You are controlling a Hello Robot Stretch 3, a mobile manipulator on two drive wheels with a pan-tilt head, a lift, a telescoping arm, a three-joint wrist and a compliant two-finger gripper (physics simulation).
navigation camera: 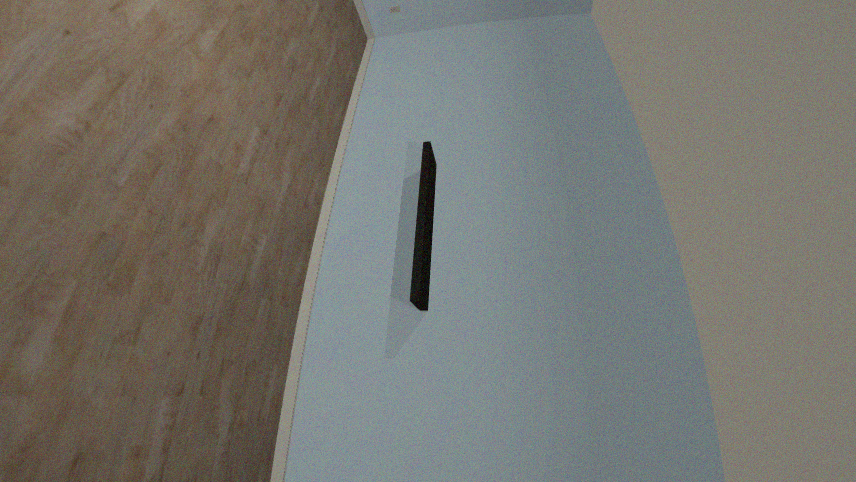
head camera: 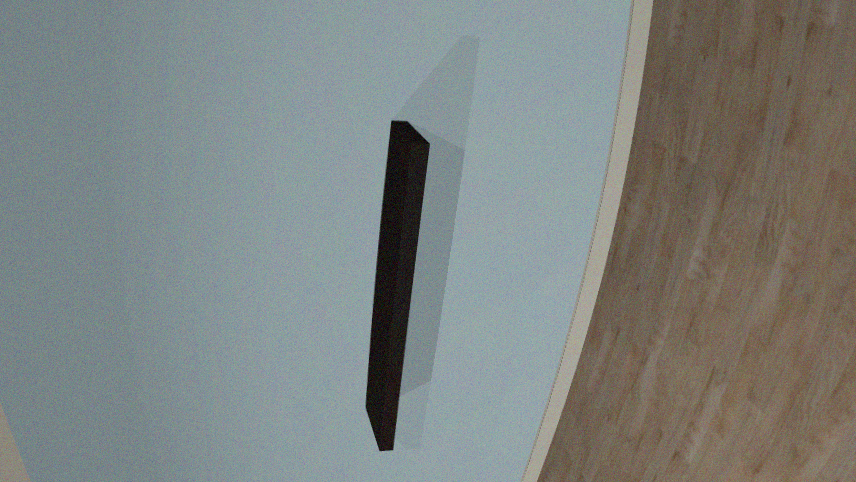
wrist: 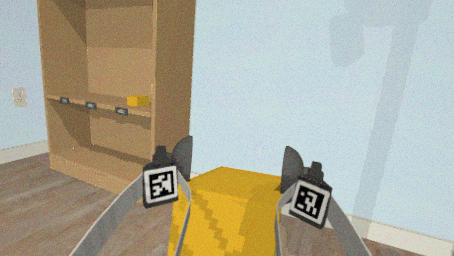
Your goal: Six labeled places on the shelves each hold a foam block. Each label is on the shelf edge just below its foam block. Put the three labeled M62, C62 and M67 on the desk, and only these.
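Frame: origin at the robot's base, x left, y up, z ahead, level; centimetres.
Where they show: gripper, fingertip midpoint: [wrist: 237,159].
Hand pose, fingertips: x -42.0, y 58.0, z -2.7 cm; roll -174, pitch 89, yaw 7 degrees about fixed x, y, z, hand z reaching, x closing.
Observation:
Things, the pixels of their centre, and the offset from my fingertips. "pt": a spot on its surface instead. Level surfaces: height alone.
- second yellow foam block at the middle of its body: [wrist: 138,100] dx -96.7, dy -10.5, dz +50.0 cm
- rightmost label at a spot on its surface: [wrist: 121,111] pt dx -85.1, dy -14.5, dz +53.0 cm
- dark bar at a spot on its surface: [head camera: 398,269] pt dx +60.5, dy +30.2, dz +177.6 cm
- wooden floor at its surface level: dy -57.9 cm
- outlet at the middle of its body: [wrist: 19,97] dx -118.4, dy -17.9, dz +137.1 cm
In the wrist view my gripper [wrist: 237,159] is shut on a yellow foam block [wrist: 225,215], held between the two fingertips. Beyond it at the left stands a wooden shelf unit [wrist: 172,75]. A second yellow foam block [wrist: 137,101] rests on its middle shelf, near the right side panel, above the rightmost label [wrist: 121,111]. Two more labels [wrist: 91,105] [wrist: 64,100] sit on the same shelf edge farther left, and no block shows above them. The label text is too small to read. The desk does not show in these views.
A dark bar [head camera: 398,269] [navigation camera: 424,227] stands out from the pale blue wall [head camera: 209,239] [navigation camera: 539,239] [wrist: 260,75]. A pale baseboard [head camera: 608,179] [navigation camera: 326,209] meets the wooden floor [head camera: 748,239] [navigation camera: 149,239]. An outlet [wrist: 19,97] is left of the shelf unit.

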